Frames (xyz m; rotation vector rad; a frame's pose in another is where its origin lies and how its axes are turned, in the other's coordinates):
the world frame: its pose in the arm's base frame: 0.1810 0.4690 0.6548 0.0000 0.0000 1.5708
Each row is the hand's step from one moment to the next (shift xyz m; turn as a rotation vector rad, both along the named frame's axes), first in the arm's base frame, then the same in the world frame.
Working: the arm's base frame: its pose in the world frame: -0.4690 0.1810 -0.6548 0.0000 0.0000 -1.5708

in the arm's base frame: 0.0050 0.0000 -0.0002 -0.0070 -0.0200 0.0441
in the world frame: 0.0000 -0.0050 -0.0002 -0.0200 0.0070 0.0441
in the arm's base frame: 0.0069 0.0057 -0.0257 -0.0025 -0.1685 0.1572
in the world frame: 0.0057 -0.0069 -0.0257 -0.1685 0.0025 0.1572
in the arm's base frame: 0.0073 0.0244 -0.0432 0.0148 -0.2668 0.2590
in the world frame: 0.0244 -0.0073 -0.0432 -0.2668 -0.0148 0.2590
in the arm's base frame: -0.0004 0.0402 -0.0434 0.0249 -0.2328 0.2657
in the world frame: 0.0402 0.0004 -0.0434 -0.2328 -0.0249 0.2657
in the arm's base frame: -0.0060 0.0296 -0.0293 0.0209 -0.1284 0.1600
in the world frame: 0.0296 0.0060 -0.0293 -0.1284 -0.0209 0.1600
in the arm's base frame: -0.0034 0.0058 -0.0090 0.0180 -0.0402 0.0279
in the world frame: 0.0058 0.0034 -0.0090 -0.0402 -0.0180 0.0279
